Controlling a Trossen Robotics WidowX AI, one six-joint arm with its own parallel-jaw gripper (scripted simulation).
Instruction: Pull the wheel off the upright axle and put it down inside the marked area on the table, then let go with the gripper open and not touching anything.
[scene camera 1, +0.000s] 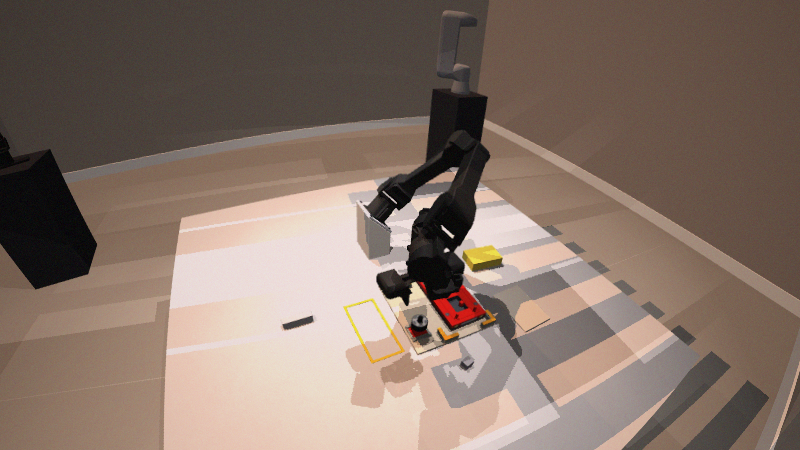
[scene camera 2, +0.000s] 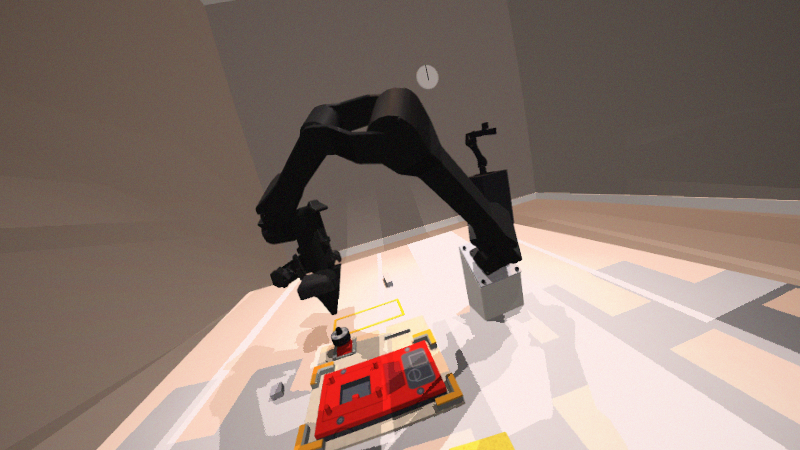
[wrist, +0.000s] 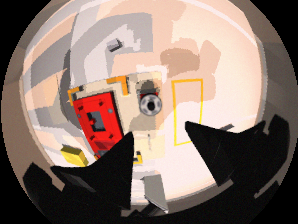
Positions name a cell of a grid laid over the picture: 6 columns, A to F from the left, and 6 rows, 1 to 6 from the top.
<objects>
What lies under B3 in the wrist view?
A tan sheet.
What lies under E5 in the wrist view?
My gripper.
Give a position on a yellow block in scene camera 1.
D4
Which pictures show my gripper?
Scene camera 1, scene camera 2 and the wrist view: all of them.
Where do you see my gripper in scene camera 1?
D5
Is my gripper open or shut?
Open.
</objects>
